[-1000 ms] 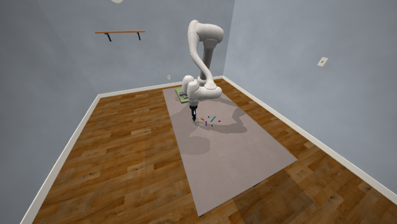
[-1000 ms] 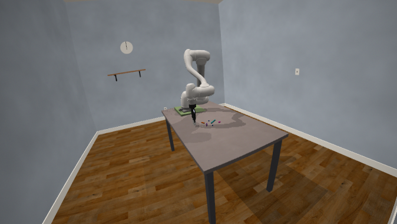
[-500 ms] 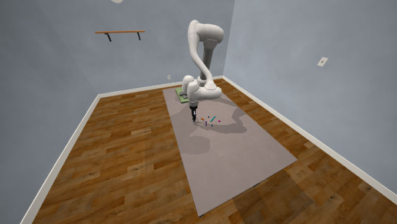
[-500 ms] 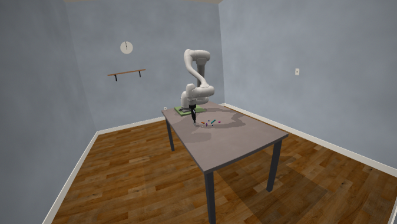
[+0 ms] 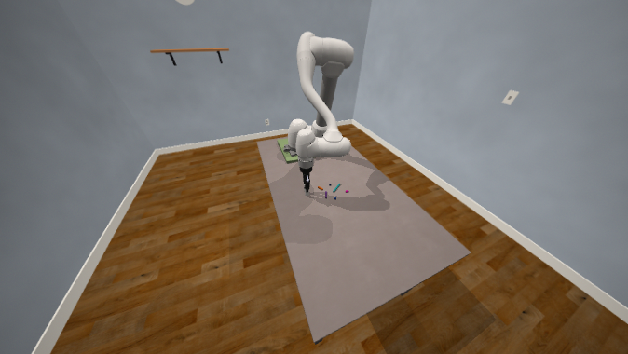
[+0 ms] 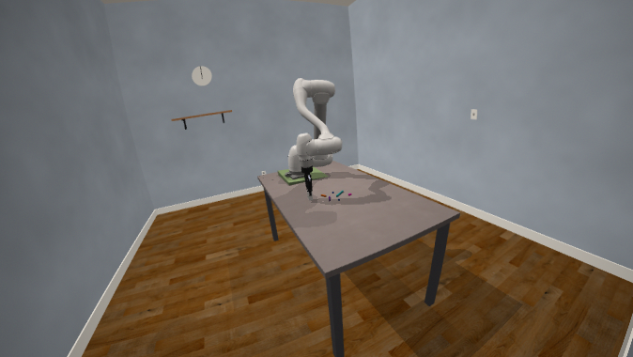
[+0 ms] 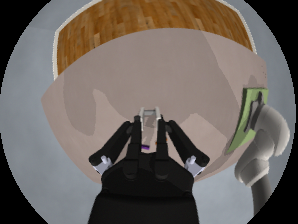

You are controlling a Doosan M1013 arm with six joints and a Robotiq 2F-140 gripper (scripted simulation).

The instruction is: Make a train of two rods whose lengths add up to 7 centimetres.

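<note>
My gripper is now 11 cm to the right of the orange rod and 4 cm above it. The rest, counted from my hand: purple rod (11 cm to the left, 7 cm ahead, 4 cm below); blue rod (19 cm to the left, 4 cm below); grey rod (3 cm below).
</note>
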